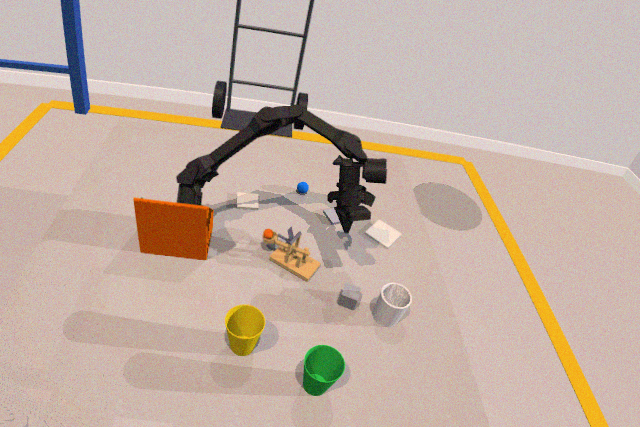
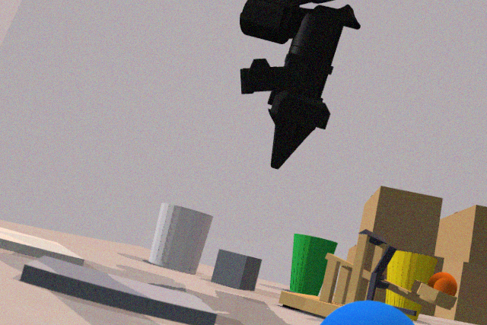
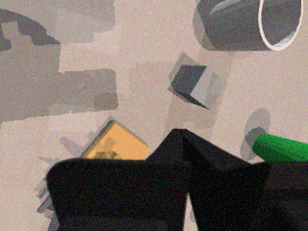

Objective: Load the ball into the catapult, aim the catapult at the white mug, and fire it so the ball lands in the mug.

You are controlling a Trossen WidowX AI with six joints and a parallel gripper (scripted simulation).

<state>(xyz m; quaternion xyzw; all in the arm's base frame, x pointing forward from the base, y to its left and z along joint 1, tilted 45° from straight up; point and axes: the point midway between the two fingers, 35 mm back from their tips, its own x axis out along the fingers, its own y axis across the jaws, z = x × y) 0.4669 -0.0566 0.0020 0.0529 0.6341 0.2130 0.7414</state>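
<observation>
Now: the orange ball 220 mm behind my gripper tip, 60 mm to the left of it and 110 mm below it. Also, from my gripper tip: grey cube (40 mm ahead, 120 mm to the right, 140 mm below); then white mug (150 mm ahead, 150 mm to the right, 140 mm below); then wooden catapult (160 mm behind, 40 mm to the left, 120 mm below).
</observation>
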